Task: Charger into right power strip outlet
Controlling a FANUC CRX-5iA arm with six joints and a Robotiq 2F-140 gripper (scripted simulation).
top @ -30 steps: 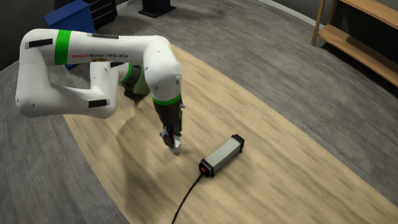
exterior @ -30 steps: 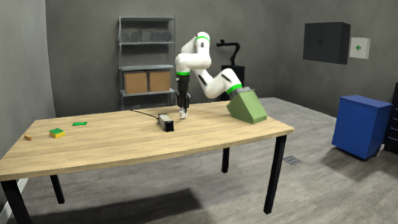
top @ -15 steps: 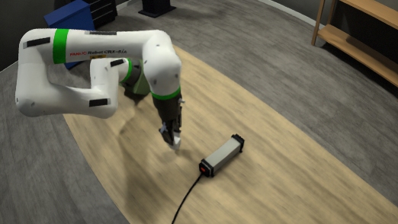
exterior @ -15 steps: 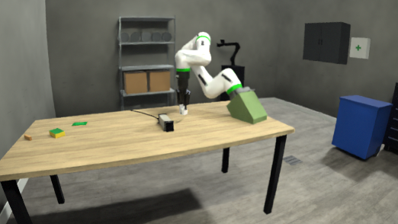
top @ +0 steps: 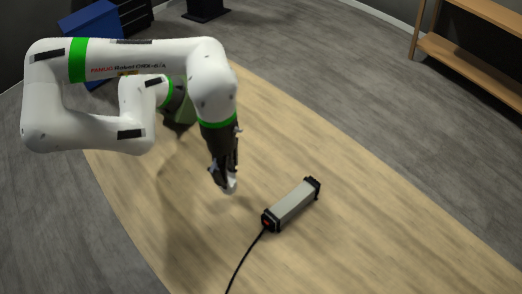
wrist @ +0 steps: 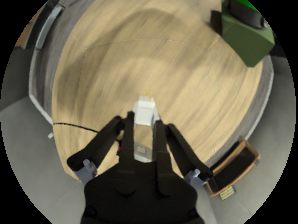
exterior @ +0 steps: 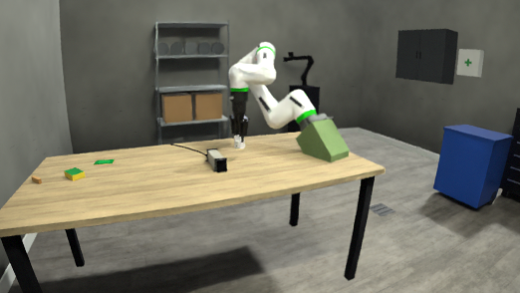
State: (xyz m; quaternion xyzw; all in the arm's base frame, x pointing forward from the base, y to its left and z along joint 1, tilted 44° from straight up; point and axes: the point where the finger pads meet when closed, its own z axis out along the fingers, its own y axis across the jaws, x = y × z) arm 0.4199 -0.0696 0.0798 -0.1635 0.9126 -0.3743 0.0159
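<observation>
Right now my hand is 1 cm past the white charger and 1 cm above it. Round my hand: power strip: 18 cm ahead, 8 cm to the left, 5 cm below; yellow-green sponge: 86 cm ahead, 6 cm to the right, 6 cm below; flat green piece: 71 cm ahead, 22 cm to the right, 8 cm below.
</observation>
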